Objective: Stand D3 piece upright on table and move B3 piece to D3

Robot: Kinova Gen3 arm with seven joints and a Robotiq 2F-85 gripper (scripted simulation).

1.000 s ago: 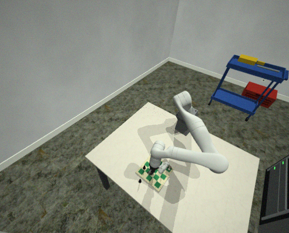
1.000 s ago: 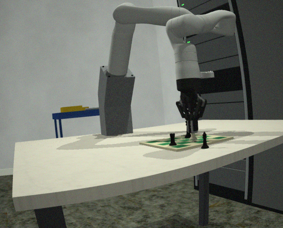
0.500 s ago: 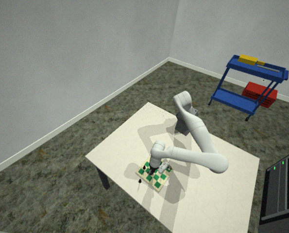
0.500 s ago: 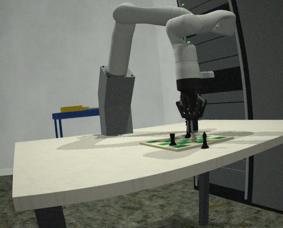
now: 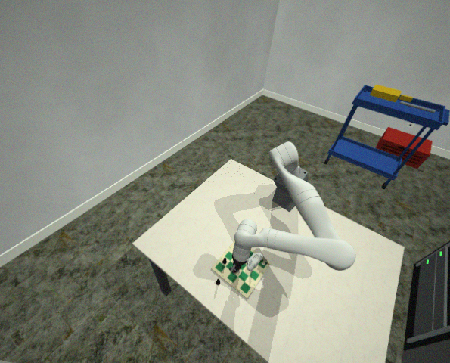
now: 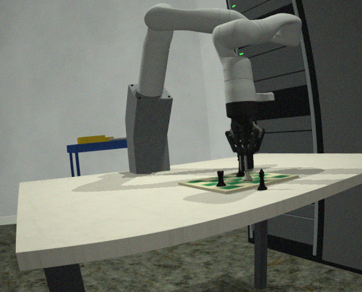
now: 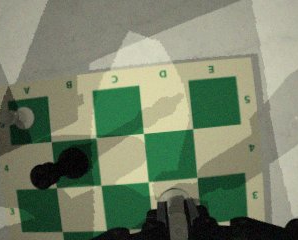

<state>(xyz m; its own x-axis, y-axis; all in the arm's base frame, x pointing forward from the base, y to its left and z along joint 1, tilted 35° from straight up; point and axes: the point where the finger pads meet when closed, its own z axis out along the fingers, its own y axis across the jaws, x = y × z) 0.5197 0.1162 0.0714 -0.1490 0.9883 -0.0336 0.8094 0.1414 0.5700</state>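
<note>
The white piece lies 10 mm below my hand. The rest, counted from my hand: white pawn 130 mm behind, 60 mm to the left, 30 mm below; then chessboard 40 mm below, 40 mm behind, 10 mm to the right; then tall black piece 80 mm behind, 20 mm to the left, 10 mm below.
</note>
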